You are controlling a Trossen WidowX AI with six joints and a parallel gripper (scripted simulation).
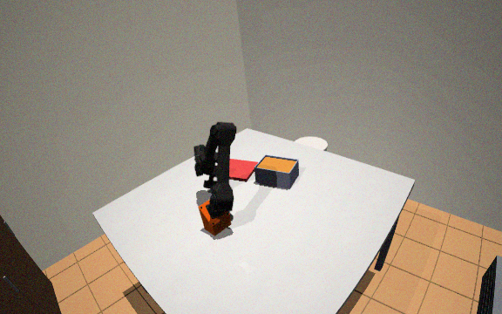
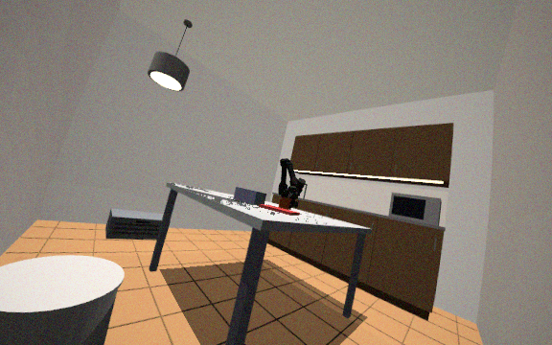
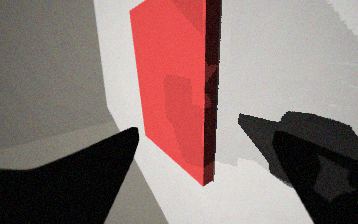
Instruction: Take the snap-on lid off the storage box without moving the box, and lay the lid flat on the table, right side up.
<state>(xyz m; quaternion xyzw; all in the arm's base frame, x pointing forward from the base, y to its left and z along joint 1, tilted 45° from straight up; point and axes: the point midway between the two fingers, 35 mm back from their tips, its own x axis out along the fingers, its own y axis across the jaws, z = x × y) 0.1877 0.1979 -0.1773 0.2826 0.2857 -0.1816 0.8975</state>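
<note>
Now: gripper tip 12 cm short of the red lid, 6 cm to the right of it and 5 cm above it. The rest, counted from my gripper tip: storage box (23 cm ahead, 19 cm to the right, 2 cm below).
</note>
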